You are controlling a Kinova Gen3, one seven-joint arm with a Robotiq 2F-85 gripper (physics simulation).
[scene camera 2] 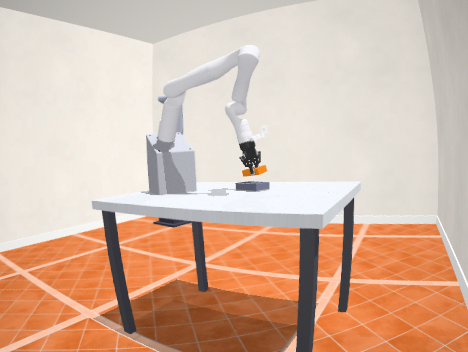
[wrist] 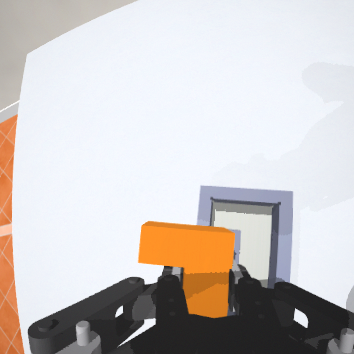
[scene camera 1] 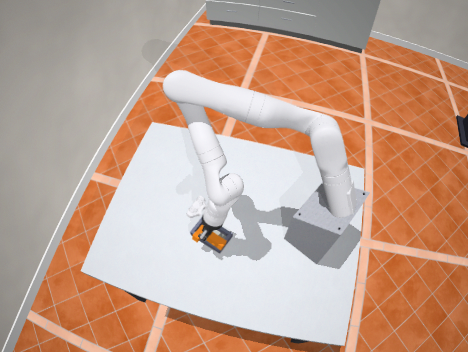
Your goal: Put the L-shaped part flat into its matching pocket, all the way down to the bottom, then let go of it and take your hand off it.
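Pixels of known places: gripper, fingertip midpoint: (scene camera 2: 256,173) (wrist: 202,268) (scene camera 1: 206,235); arm's base at its link origin: (scene camera 2: 166,138) (scene camera 1: 342,207).
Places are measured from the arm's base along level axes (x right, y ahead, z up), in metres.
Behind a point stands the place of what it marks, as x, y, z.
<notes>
The orange L-shaped part (scene camera 1: 217,241) @(-0.191, 0.376, -0.183) (scene camera 2: 261,170) @(-0.176, 0.460, -0.190) (wrist: 187,246) @(-0.181, 0.449, -0.174) is held above the pocket block, with a gap between them in the second scene view. It looks slightly tilted there. My gripper (scene camera 1: 204,234) @(-0.177, 0.428, -0.206) (scene camera 2: 252,169) @(-0.177, 0.428, -0.206) (wrist: 202,268) @(-0.177, 0.428, -0.206) is shut on one leg of it; the other leg sticks out to the left in the wrist view. The blue-grey pocket block (scene camera 2: 252,186) @(-0.092, 0.461, -0.256) (wrist: 245,194) @(-0.132, 0.486, -0.244) lies on the table. In the wrist view its light pocket floor shows right of the part, while the part and fingers hide the block's left and near portions.
The white table (scene camera 1: 150,200) @(-0.100, 0.735, -0.280) (scene camera 2: 210,205) @(0.273, 0.523, -0.280) (wrist: 100,125) @(-0.315, 0.621, -0.280) carries the block and the grey robot pedestal (scene camera 1: 312,240) @(-0.090, 0.055, -0.128) (scene camera 2: 172,170) @(0.068, 0.108, -0.166). A grey cabinet (scene camera 1: 290,20) stands on the floor beyond the table. The arm's shadow falls on the table beside the block.
</notes>
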